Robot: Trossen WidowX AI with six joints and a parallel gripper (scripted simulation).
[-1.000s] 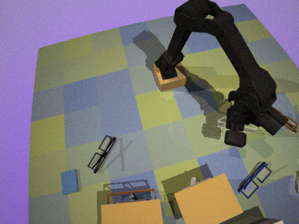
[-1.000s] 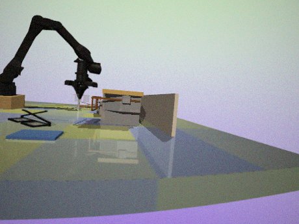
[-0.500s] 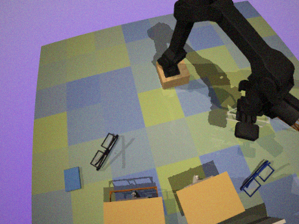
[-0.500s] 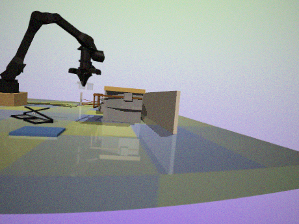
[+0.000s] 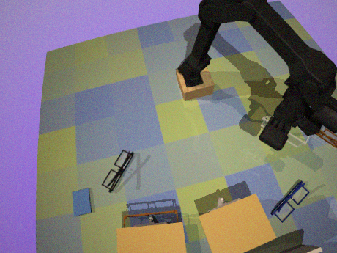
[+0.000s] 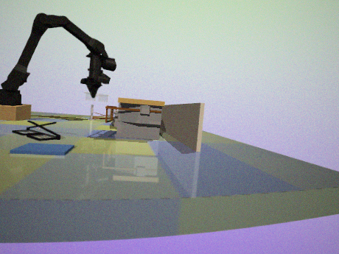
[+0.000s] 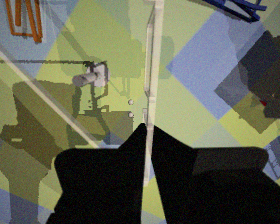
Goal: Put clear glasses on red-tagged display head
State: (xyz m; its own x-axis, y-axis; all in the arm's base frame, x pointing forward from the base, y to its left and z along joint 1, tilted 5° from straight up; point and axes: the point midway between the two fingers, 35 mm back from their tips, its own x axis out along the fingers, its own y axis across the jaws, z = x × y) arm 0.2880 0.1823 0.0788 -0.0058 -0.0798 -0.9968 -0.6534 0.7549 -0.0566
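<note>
Now: gripper tip 100 mm above the grey peg, 80 mm to the right of it and 20 mm past it. Also, from my gripper tip: flat blue block: 640 mm to the right, 120 mm below, 70 mm ahead.
</note>
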